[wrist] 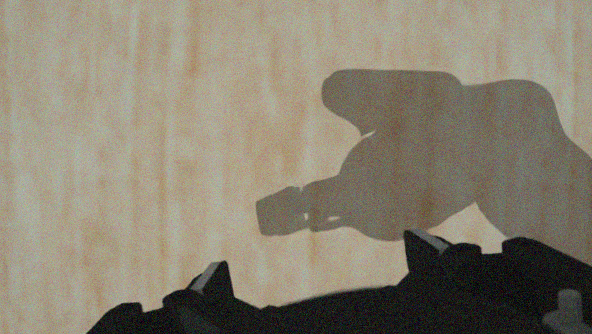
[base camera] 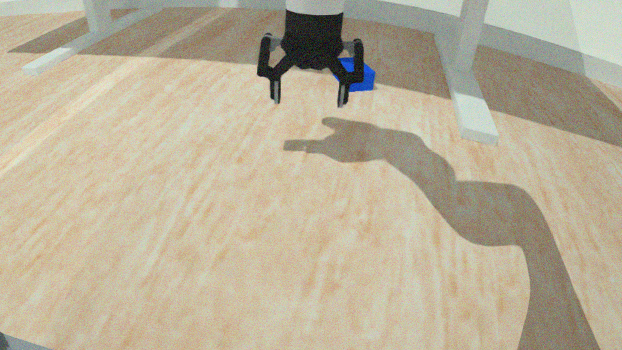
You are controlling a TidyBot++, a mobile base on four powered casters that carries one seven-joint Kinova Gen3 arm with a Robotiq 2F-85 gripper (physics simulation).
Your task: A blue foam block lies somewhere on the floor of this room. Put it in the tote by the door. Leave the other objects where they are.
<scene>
my gripper: wrist; base camera
same spot on my gripper: [wrist: 433,262] = [base camera: 335,60]
</scene>
